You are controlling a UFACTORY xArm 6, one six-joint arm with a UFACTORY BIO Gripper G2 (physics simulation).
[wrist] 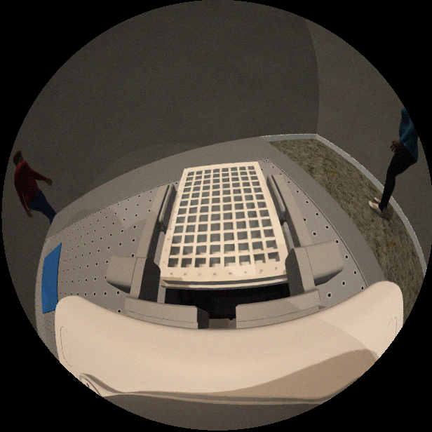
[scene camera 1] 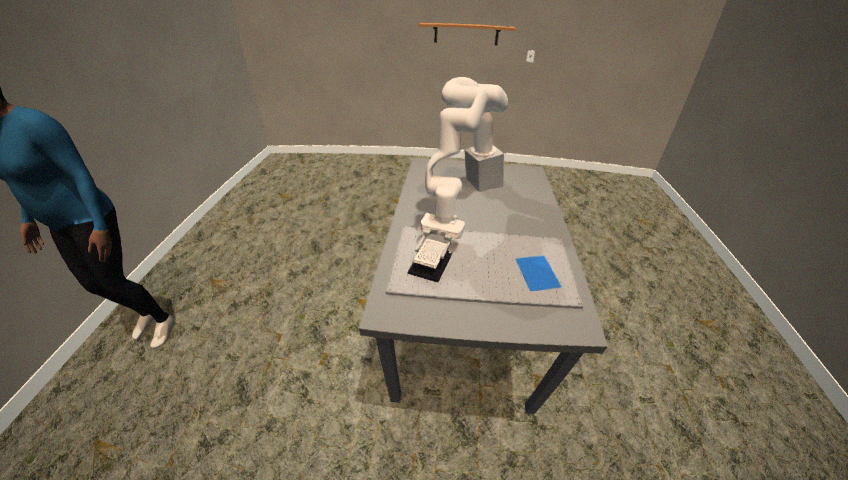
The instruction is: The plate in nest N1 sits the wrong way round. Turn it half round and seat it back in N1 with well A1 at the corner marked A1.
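Observation:
The cream well plate (scene camera 1: 431, 253) (wrist: 224, 216) is held level, with its grid of square wells facing up. A row of small letters runs along its near edge in the wrist view, too small to read surely. My gripper (scene camera 1: 435, 245) (wrist: 223, 202) is shut on the plate's two long sides. The black nest N1 (scene camera 1: 424, 273) (wrist: 227, 301) lies under the plate, showing at its front and right edges in the scene view and below the near edge in the wrist view. The plate looks raised a little above it. The nest's corner mark A1 is hidden or too small to see.
The nest is on a perforated light grey board (scene camera 1: 482, 273) (wrist: 95, 240) on the grey table (scene camera 1: 476, 324). A flat blue rectangle (scene camera 1: 538, 273) (wrist: 51, 280) lies on the board's other side. A person in blue (scene camera 1: 56, 172) (wrist: 407, 137) and one in red (wrist: 29, 185) stand away from the table.

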